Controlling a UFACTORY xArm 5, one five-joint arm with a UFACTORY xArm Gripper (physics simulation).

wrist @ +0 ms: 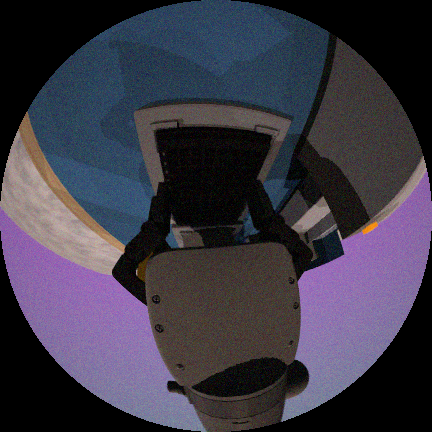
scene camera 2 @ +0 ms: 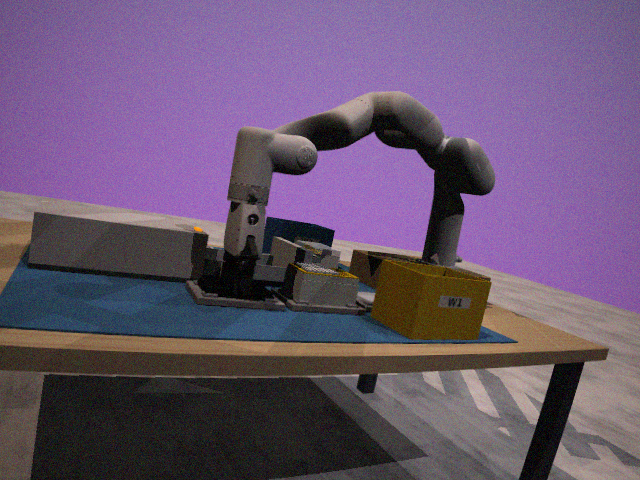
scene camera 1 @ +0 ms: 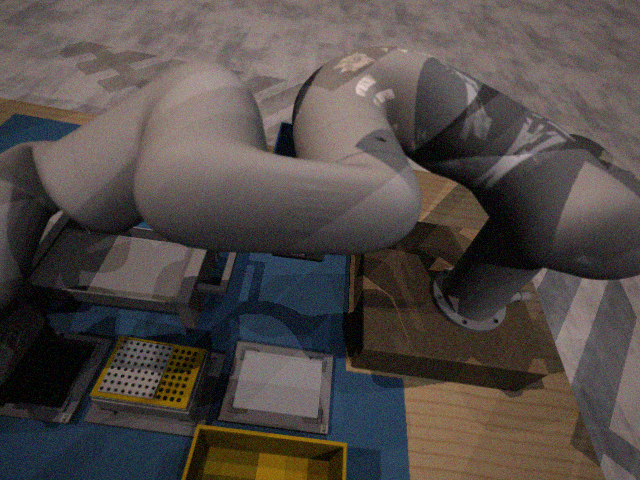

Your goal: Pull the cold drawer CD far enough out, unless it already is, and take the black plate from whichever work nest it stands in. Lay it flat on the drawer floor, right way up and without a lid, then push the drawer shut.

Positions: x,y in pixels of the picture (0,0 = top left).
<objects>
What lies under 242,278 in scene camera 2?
My gripper.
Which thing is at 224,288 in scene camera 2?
A black plate.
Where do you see a pale flat piece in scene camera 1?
At 271,383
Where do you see a yellow-topped tip rack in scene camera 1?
145,377
</objects>
